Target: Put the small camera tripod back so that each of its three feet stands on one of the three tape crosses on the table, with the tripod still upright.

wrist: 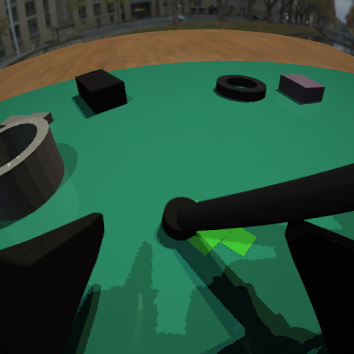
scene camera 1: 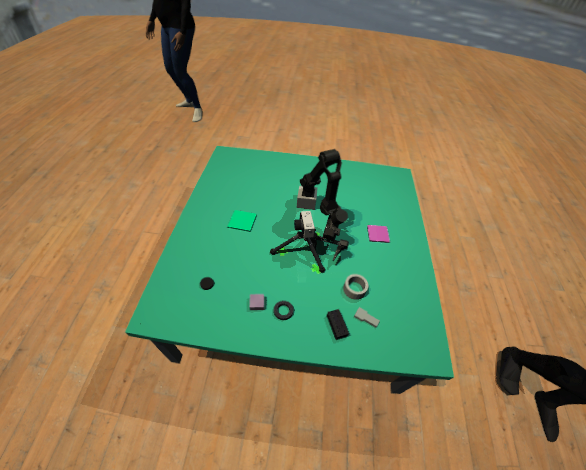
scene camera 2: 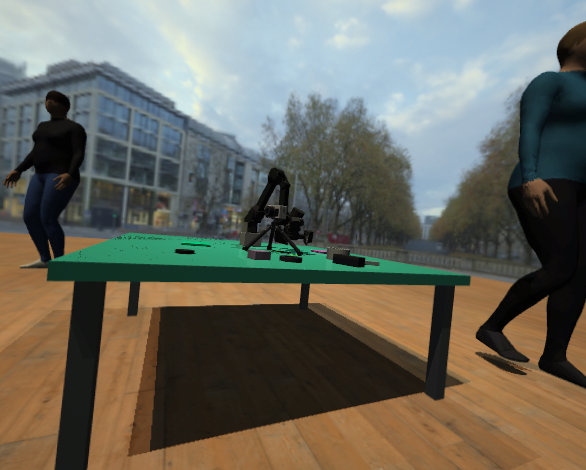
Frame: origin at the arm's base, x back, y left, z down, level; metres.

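Seen in the pictures: gripper, fingertip midpoint: [wrist: 199, 226] [scene camera 1: 323, 258] [scene camera 2: 297, 244]; arm's base, link origin: [scene camera 1: 308, 192] [scene camera 2: 252, 232].
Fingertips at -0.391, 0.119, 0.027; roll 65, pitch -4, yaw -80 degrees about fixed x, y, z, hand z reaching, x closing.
Pixels of each thing's top centre, then the offset from my fingertips to it, as dx, dy, dz. "pt": a spot on its surface instead.
- green tape cross, surface spot: [wrist: 240, 241] [scene camera 1: 314, 265] pt -0.013, -0.034, +0.048
- second cross, top centre: [scene camera 1: 282, 251] +0.036, -0.193, +0.047
- third cross, top centre: [scene camera 1: 316, 236] +0.164, -0.045, +0.048
- grey ring, top centre: [wrist: 3, 145] [scene camera 1: 356, 283] [scene camera 2: 338, 248] -0.107, +0.157, +0.000
- black box, top centre: [wrist: 96, 77] [scene camera 2: 349, 255] [scene camera 1: 338, 322] -0.291, +0.090, +0.013
- grey T-shaped piece, top centre: [wrist: 20, 119] [scene camera 1: 367, 317] -0.238, +0.213, +0.033
- black ring, top centre: [wrist: 241, 82] [scene camera 2: 291, 256] [scene camera 1: 283, 309] -0.264, -0.134, +0.033
- mauve block, top centre: [wrist: 302, 79] [scene camera 2: 259, 250] [scene camera 1: 256, 300] -0.252, -0.248, +0.020
- black disc, top centre: [scene camera 1: 206, 282] -0.203, -0.484, +0.038
- magenta, top centre: [scene camera 1: 378, 233] +0.242, +0.272, +0.038
The tripod [scene camera 1: 316, 254] [scene camera 2: 272, 235] stands upright with a light-grey camera on top. Its front foot [wrist: 179, 218] is beside the edge of a green tape cross [wrist: 240, 241] [scene camera 1: 315, 269], with the leg passing over part of that cross. Its left foot [scene camera 1: 273, 252] stands left of a second cross [scene camera 1: 283, 252]. A third cross [scene camera 1: 317, 234] partly shows behind the tripod; the third foot's place on it is hidden. My gripper [scene camera 1: 324, 256] [wrist: 199, 226] is open, with its fingers wide on either side of the front leg and nothing held.
A grey ring [scene camera 1: 347, 288] [wrist: 47, 170], black box [scene camera 1: 337, 324] [wrist: 100, 92], grey T-shaped piece [scene camera 1: 367, 317], black ring [scene camera 1: 276, 310] [wrist: 240, 94], mauve block [scene camera 1: 257, 301] [wrist: 301, 89] and black disc [scene camera 1: 207, 283] lie in front. Green [scene camera 1: 242, 220] and magenta [scene camera 1: 378, 233] squares lie left and right.
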